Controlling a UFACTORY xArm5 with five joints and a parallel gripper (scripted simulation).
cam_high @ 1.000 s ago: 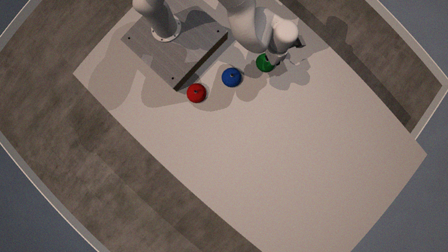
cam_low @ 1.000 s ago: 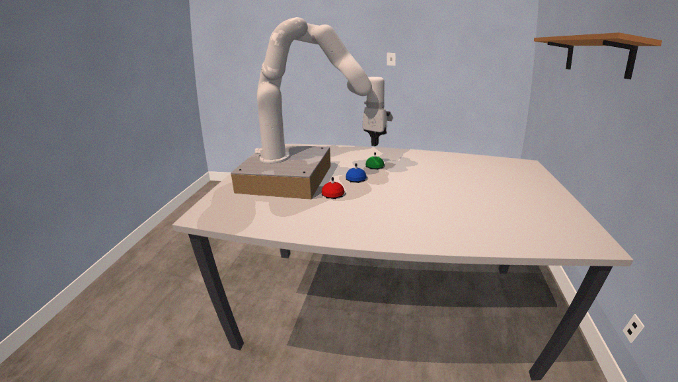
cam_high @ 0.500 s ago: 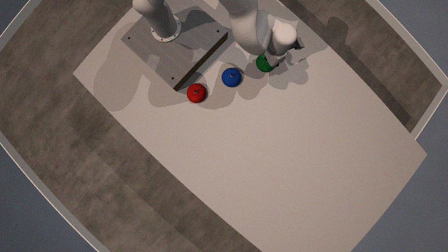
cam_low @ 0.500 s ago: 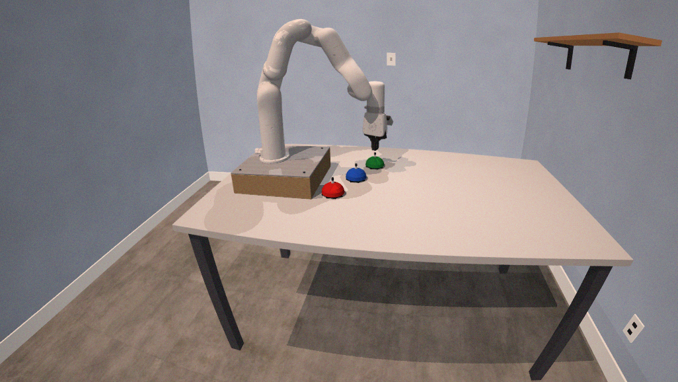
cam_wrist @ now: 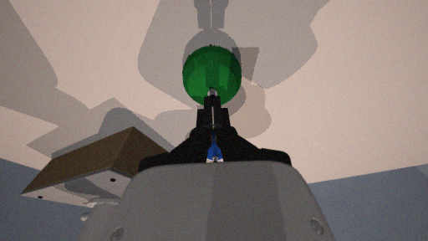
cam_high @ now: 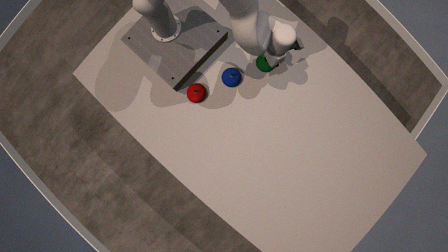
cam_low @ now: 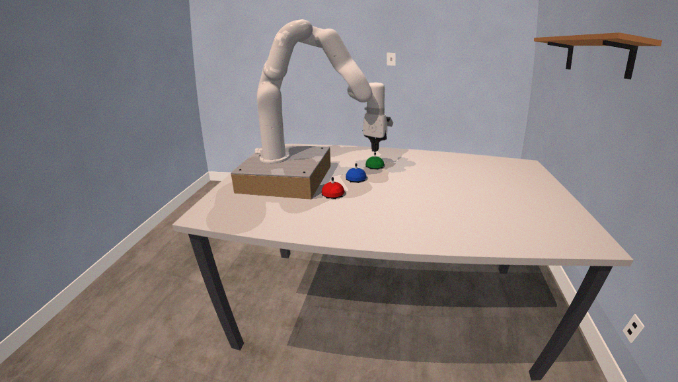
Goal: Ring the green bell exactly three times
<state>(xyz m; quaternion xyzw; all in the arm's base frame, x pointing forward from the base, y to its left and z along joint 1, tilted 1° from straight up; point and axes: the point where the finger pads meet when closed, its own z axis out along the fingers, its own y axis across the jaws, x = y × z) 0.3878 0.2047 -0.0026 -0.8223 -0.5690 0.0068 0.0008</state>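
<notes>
My hand is 50 mm above the green bell. From my hand the other things lie so: blue bell (150 mm to the right, 60 mm behind, 50 mm below); then red bell (310 mm to the right, 110 mm behind, 50 mm below).
</notes>
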